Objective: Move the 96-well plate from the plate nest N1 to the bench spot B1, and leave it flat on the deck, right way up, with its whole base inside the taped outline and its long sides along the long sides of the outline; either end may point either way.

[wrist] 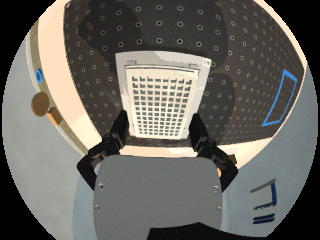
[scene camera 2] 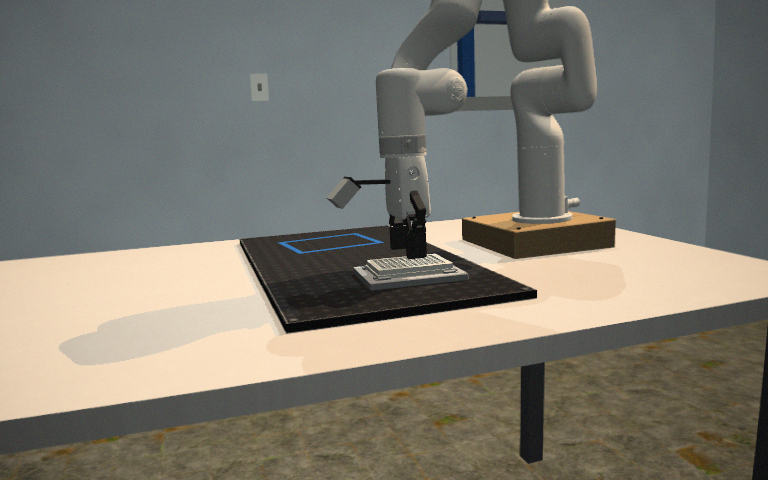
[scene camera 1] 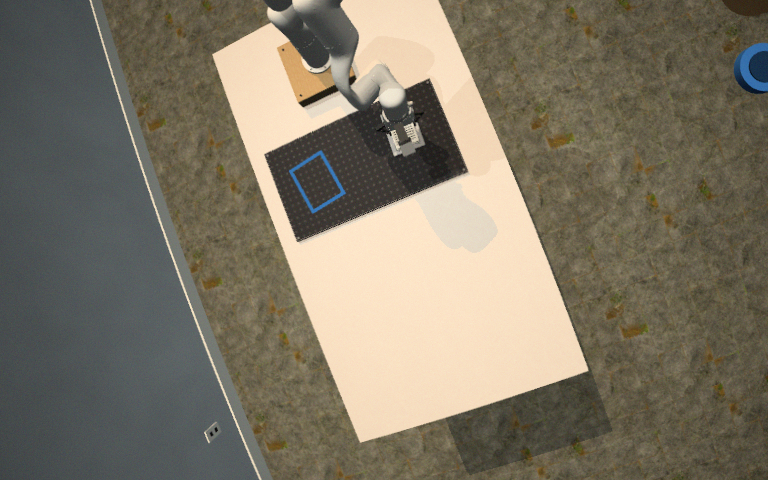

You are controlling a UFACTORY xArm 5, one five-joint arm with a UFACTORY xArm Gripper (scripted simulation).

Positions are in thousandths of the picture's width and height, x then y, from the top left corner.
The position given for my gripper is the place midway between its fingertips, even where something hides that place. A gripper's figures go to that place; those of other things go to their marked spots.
Scene:
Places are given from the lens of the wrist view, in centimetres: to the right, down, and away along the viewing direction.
my gripper (wrist: 498, 498): 0, 0, 14
white 96-well plate (wrist: 477, 498): -1, 0, 16

